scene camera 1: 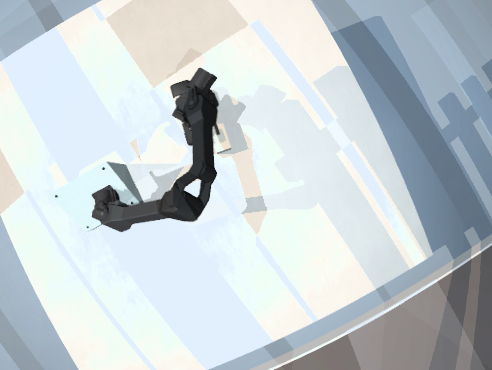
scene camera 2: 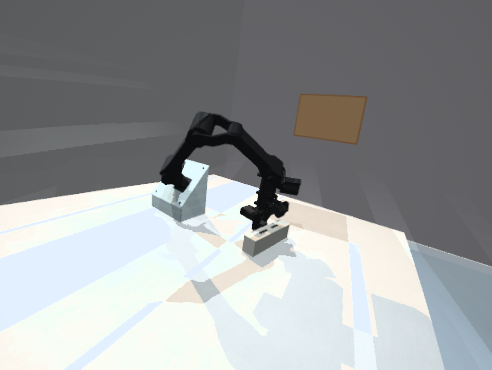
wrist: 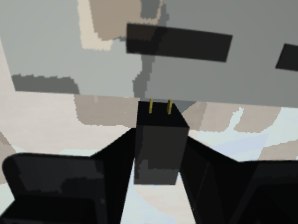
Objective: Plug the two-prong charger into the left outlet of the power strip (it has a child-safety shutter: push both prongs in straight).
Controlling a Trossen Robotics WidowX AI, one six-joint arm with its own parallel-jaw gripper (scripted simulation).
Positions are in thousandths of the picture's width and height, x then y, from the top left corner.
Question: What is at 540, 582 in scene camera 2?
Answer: The gripper.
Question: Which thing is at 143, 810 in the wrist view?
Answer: The gripper.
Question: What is the gripper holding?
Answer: A black two-prong charger.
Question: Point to a black two-prong charger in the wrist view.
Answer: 542, 587
